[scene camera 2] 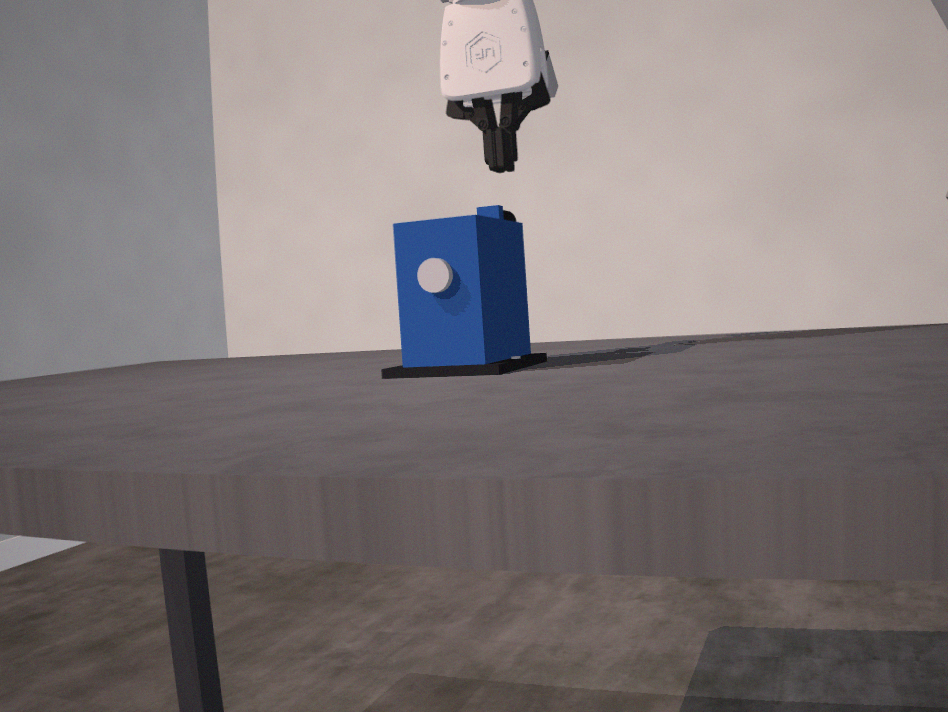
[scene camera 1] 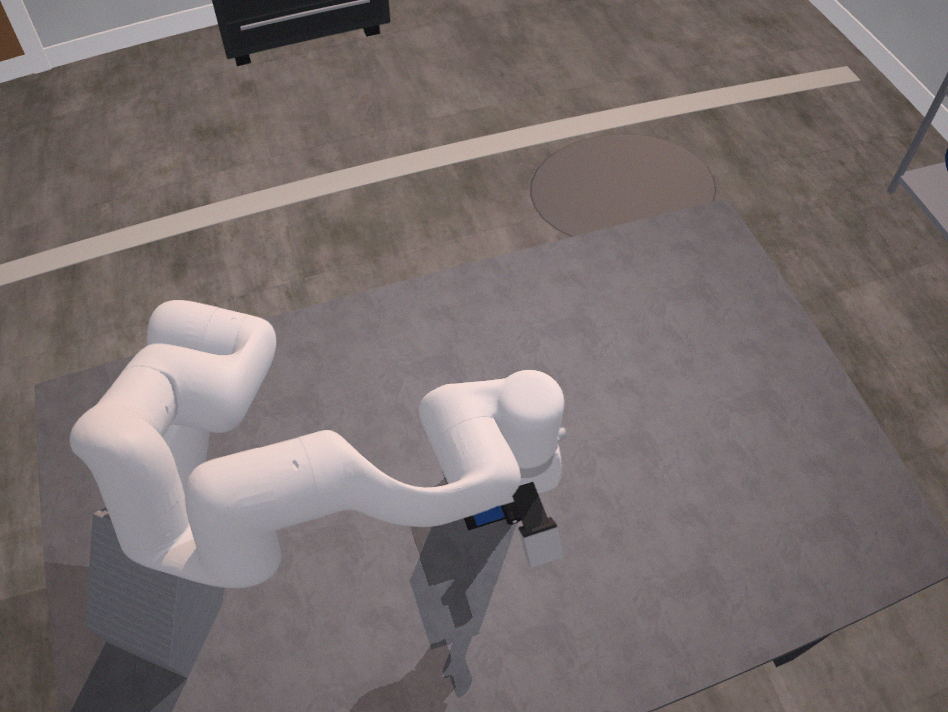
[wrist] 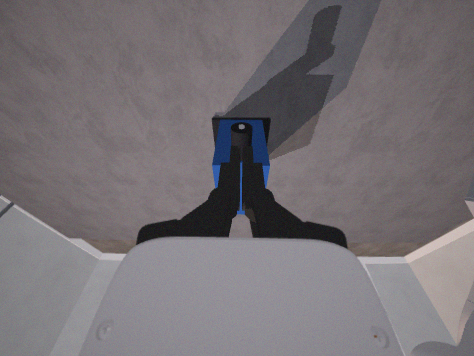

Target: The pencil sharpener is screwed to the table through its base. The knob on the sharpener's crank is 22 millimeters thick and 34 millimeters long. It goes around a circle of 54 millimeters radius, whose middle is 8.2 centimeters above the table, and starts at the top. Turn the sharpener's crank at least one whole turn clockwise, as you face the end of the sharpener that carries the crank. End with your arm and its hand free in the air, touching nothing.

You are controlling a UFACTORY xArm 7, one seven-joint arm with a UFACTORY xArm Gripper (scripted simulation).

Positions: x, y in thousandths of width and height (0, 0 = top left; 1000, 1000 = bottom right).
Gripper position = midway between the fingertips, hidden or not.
I see my gripper (scene camera 2: 530, 239) and a pencil sharpener (scene camera 2: 488, 414).
My gripper shows as well in scene camera 1 (scene camera 1: 545, 713) and in the wrist view (wrist: 509, 451). The pencil sharpener shows as well in scene camera 1 (scene camera 1: 514, 727) and in the wrist view (wrist: 469, 355).
